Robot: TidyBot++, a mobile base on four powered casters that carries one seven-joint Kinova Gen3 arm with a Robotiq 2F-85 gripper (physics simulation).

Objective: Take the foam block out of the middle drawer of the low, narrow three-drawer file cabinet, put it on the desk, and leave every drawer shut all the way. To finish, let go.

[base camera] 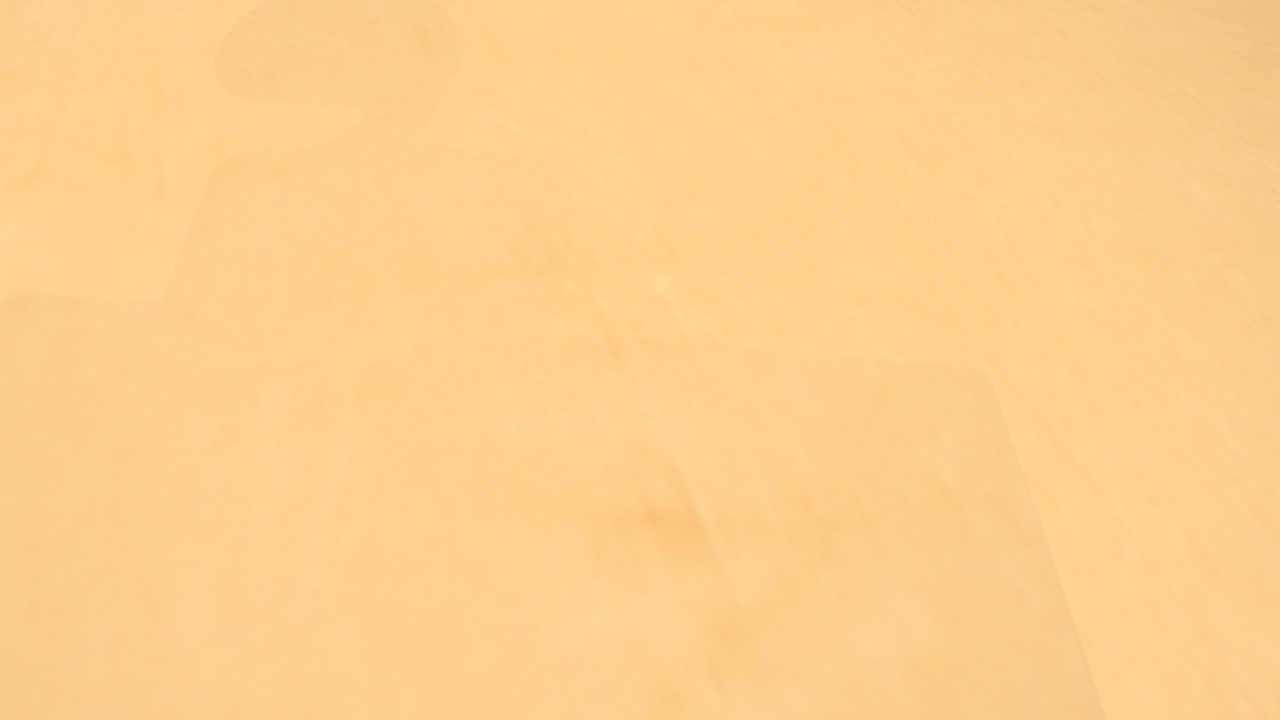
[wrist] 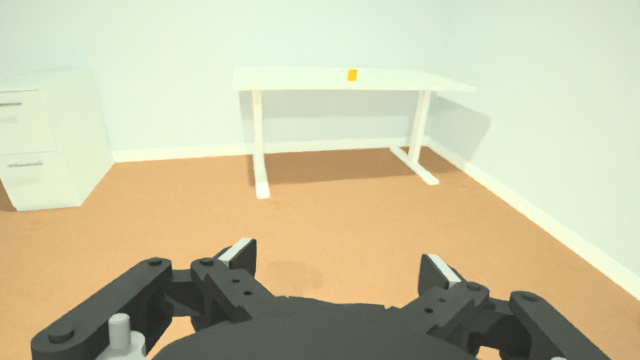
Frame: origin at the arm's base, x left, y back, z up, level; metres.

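Seen in the pictures: gripper, between the fingertips: (wrist: pixel 337 264).
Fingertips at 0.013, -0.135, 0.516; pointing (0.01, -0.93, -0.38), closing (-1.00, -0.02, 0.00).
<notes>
A point is followed by its place in that frame, as x, y, z.
The orange foam block (wrist: pixel 352 75) @[0.015, -1.938, 0.357] stands on the white desk (wrist: pixel 290 79) @[0.379, -1.859, 0.323], right of the middle of its top, in the wrist view. My gripper (wrist: pixel 337 264) @[0.013, -0.135, 0.516] is open with nothing between its fingers, and it is well away from the block and desk. A white cabinet (wrist: pixel 77 135) @[1.697, -1.562, -0.012] is partly cut off at the left edge of the wrist view. Two of its drawer fronts show, each with a thin handle, and both look flush. A cabinet with three drawers does not show in either view, so the state of its drawers cannot be seen.
The desk stands on two white legs (wrist: pixel 258 145) @[0.623, -1.952, -0.152] (wrist: pixel 419 127) @[-0.537, -2.361, -0.056] with long feet, near the back wall (wrist: pixel 170 60) @[1.338, -2.179, 0.373]. A side wall (wrist: pixel 560 125) @[-1.205, -1.751, 0.214] runs along the right. The base camera shows the tan floor (base camera: pixel 805 223) @[-0.154, -0.554, -0.397] with faint shadows.
</notes>
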